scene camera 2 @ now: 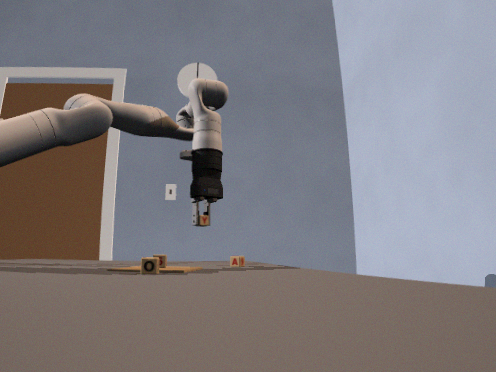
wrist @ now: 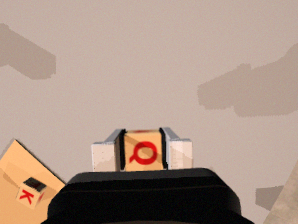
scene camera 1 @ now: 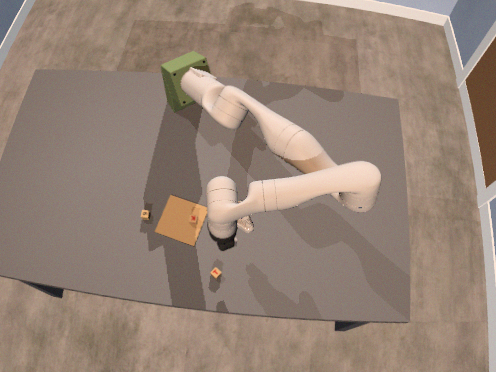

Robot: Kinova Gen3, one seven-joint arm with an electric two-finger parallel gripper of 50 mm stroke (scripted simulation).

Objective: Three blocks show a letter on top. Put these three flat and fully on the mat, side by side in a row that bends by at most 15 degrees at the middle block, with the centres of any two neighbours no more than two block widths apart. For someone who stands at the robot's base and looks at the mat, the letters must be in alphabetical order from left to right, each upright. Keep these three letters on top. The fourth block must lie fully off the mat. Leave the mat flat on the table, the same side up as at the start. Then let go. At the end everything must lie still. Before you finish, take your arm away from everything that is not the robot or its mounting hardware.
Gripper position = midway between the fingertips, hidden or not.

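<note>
You can see my gripper in scene camera 2 (scene camera 2: 201,225) and in the wrist view as well (wrist: 143,142). There's also a block (wrist: 143,149), and a mat (scene camera 1: 174,223).
</note>
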